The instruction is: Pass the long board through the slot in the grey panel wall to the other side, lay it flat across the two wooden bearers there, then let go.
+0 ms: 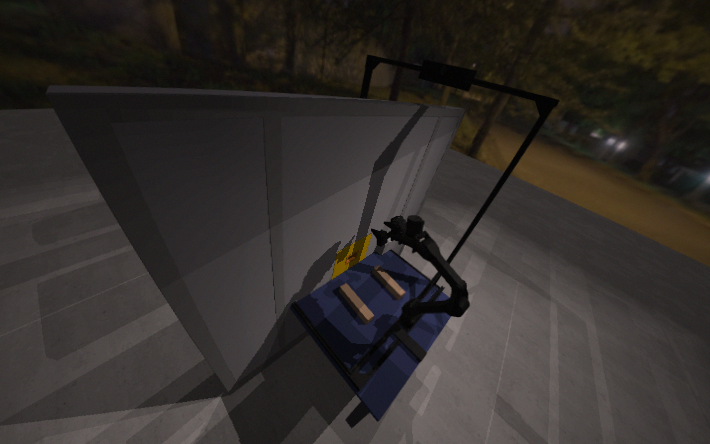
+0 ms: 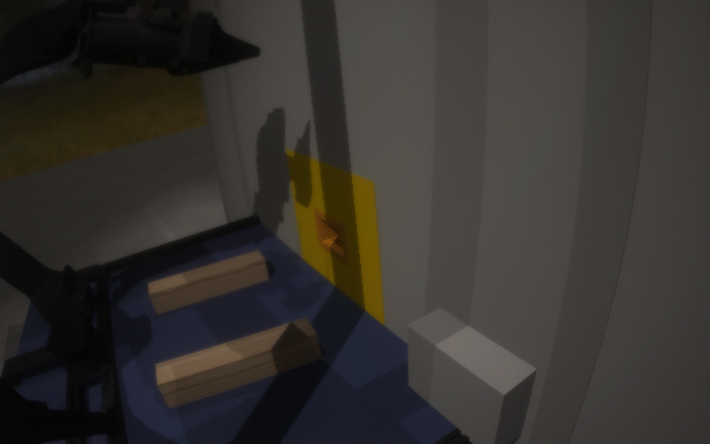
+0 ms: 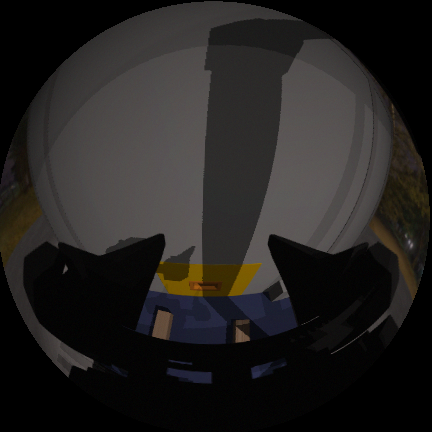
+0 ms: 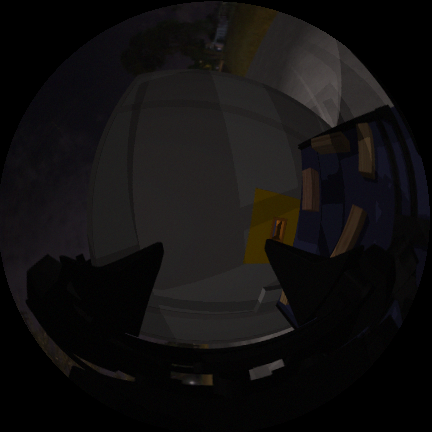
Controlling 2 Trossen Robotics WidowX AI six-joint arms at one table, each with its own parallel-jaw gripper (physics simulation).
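Pixels of known places: left gripper, fingertip midpoint: (image 1: pixel 377 226) (image 2: pixel 249 55) (image 3: pixel 217 240); right gripper, fingertip midpoint: (image 4: pixel 214 246); left arm's base, origin of the base link: (image 1: pixel 406 322) (image 2: pixel 89 367).
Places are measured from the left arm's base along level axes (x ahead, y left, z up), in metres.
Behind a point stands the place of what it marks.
Observation:
The long board (image 4: pixel 350 231) @[y 0.037, x 0.758, z 0.044 m] lies on the blue table beyond the grey panel wall (image 1: pixel 314 172) @[y 0.306, x 0.432, z 0.675 m] (image 2: pixel 397 104) @[y -0.208, x 0.432, z 0.309 m] (image 3: pixel 125 150) @[y 0.112, x 0.432, z 0.448 m] (image 4: pixel 190 175) @[y 0.127, x 0.482, z 0.426 m], partly hidden by a right finger. The slot (image 1: pixel 351 257) @[y -0.027, x 0.445, z 0.060 m] (image 2: pixel 330 238) @[y 0.021, x 0.447, z 0.061 m] (image 3: pixel 205 286) @[y -0.015, x 0.439, z 0.060 m] (image 4: pixel 279 229) @[y -0.013, x 0.465, z 0.060 m] is orange-edged in a yellow patch. On the left arm's side, one bearer (image 1: pixel 356 302) @[y 0.136, x 0.230, z 0.025 m] (image 2: pixel 209 280) @[y 0.106, x 0.238, z 0.016 m] (image 3: pixel 162 324) @[y 0.118, x 0.299, z 0.025 m] and another bearer (image 1: pixel 388 281) @[y -0.105, x 0.208, z 0.025 m] (image 2: pixel 238 361) @[y -0.141, x 0.212, z 0.023 m] (image 3: pixel 242 331) @[y -0.127, x 0.281, z 0.025 m] lie roughly parallel. My left gripper (image 1: pixel 379 228) @[y -0.018, x 0.340, z 0.381 m] (image 2: pixel 257 51) @[y -0.018, x 0.340, z 0.381 m] (image 3: pixel 217 240) @[y -0.018, x 0.340, z 0.381 m] is open, above table height before the wall. My right gripper (image 4: pixel 214 246) @[y 0.008, x 0.782, z 0.370 m] is open, facing the wall, apart from the board.
A pale block (image 2: pixel 471 361) @[y -0.361, x 0.393, z 0.081 m] (image 3: pixel 274 291) @[y -0.270, x 0.408, z 0.030 m] stands against the wall beside the table. Several other wooden pieces, including an upright-looking one (image 4: pixel 366 150) @[y 0.245, x 0.810, z 0.025 m] and a short one (image 4: pixel 311 189) @[y 0.149, x 0.584, z 0.029 m], are around the board. A black overhead frame (image 1: pixel 497 191) @[y -0.341, x 0.019, z 0.661 m] rises behind the left arm.

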